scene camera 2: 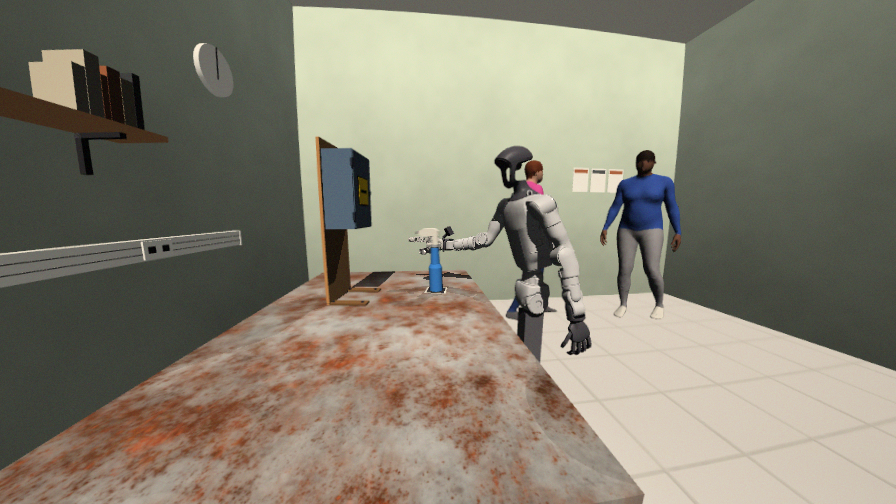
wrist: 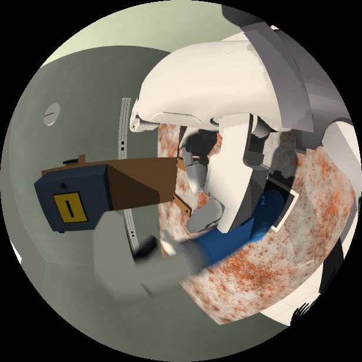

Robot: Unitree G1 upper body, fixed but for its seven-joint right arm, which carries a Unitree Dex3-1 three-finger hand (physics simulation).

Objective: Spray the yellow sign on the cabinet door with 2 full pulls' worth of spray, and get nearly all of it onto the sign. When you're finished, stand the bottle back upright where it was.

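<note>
The blue spray bottle (scene camera 2: 435, 277) (wrist: 226, 243) stands upright at the white-outlined square (wrist: 287, 213) on the table. Its grey spray head (wrist: 120, 265) is blurred in the wrist view and points toward the cabinet side. The yellow sign (scene camera 2: 363, 191) (wrist: 78, 207) with a dark bar is on the door of the blue-grey cabinet (scene camera 2: 338, 188) (wrist: 98, 187). My gripper (scene camera 2: 428, 243) (wrist: 198, 210) is at the bottle's neck, its fingers curled in and shut on it. One fingertip touches the neck; the far side of the grip is hidden.
The cabinet hangs on a brown board (scene camera 2: 338, 266) (wrist: 140, 185) with wooden feet on the rusty-patterned table (scene camera 2: 350, 401). A dark flat panel (scene camera 2: 374, 279) lies behind the feet. A person in blue (scene camera 2: 643, 203) stands at the right; another in pink (scene camera 2: 534, 186) is partly behind the robot.
</note>
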